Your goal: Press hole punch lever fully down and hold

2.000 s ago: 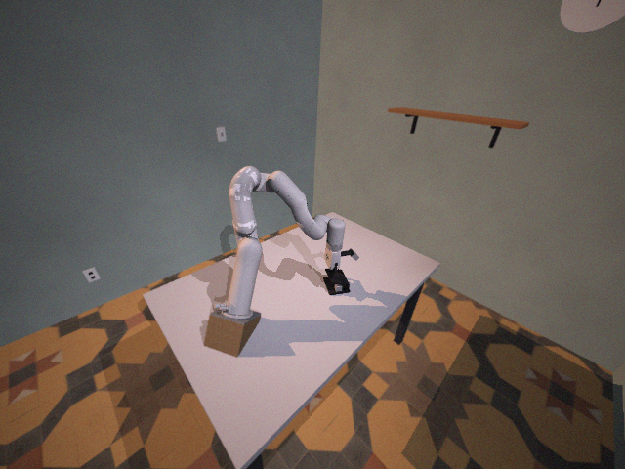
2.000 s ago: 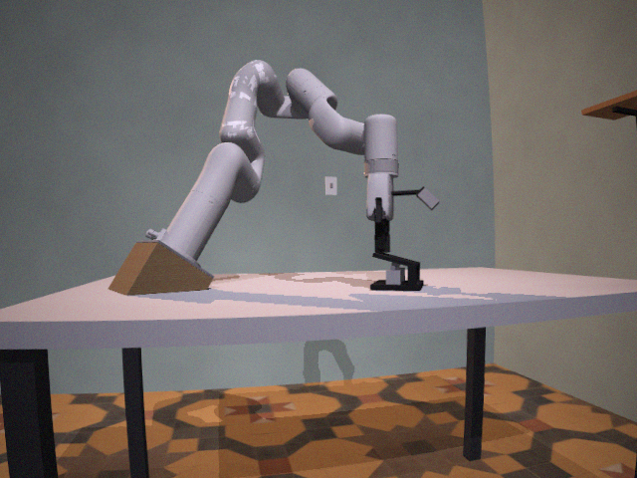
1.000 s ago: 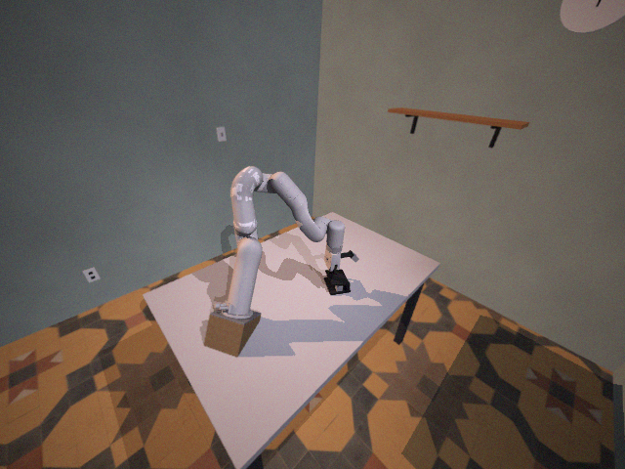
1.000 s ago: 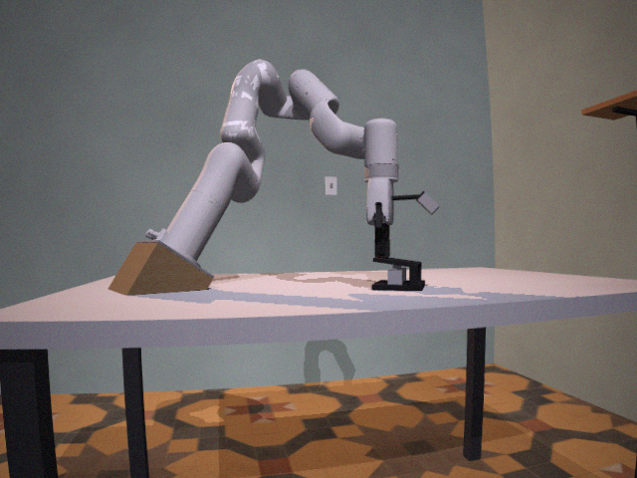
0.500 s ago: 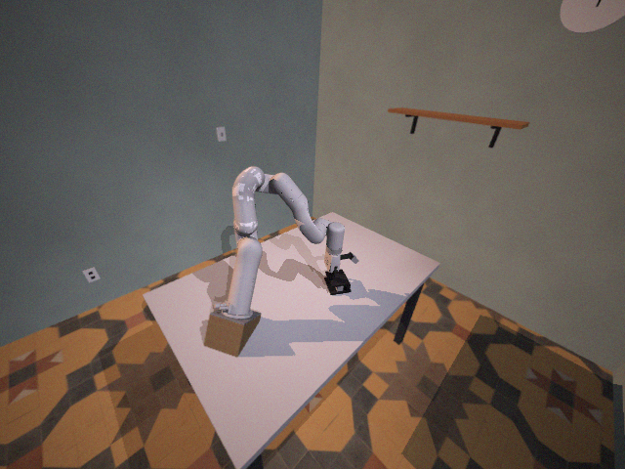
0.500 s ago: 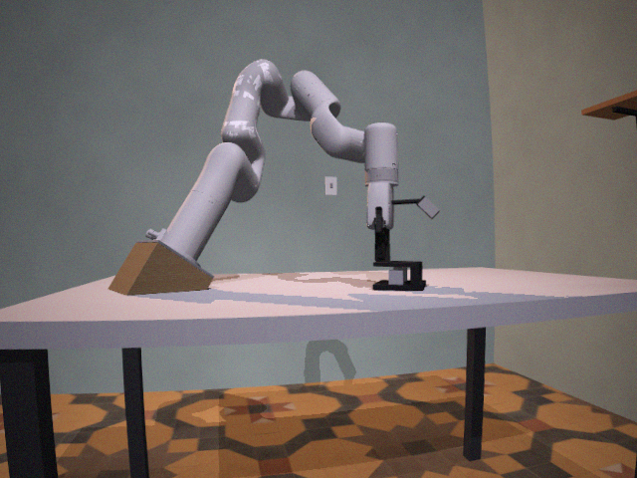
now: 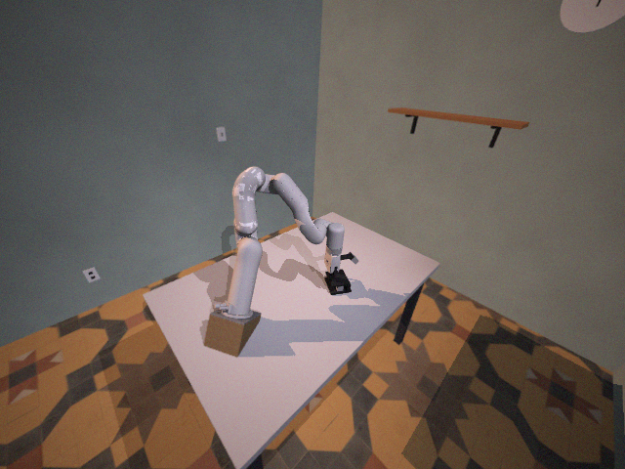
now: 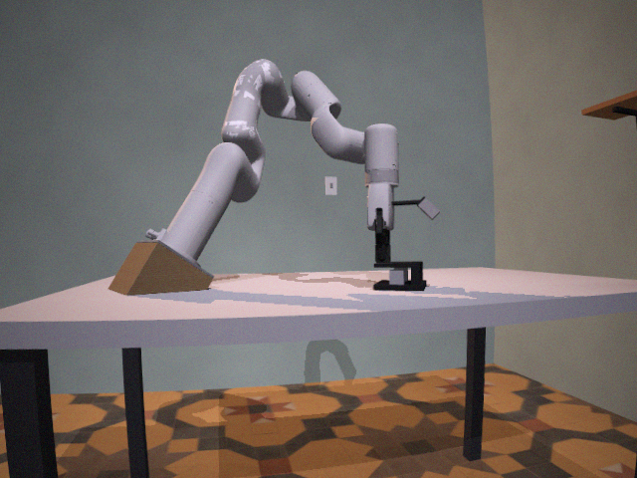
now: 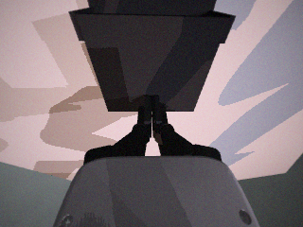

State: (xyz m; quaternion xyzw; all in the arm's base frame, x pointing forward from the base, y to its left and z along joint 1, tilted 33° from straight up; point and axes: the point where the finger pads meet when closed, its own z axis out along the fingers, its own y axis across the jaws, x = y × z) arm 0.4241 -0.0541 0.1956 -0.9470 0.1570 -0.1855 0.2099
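The hole punch lever lies 4 cm ahead of my hand, 1 cm to the right of it and 3 cm below it. The rest, counted from my hand: black hole punch 4 cm ahead, 1 cm to the right, 5 cm below.
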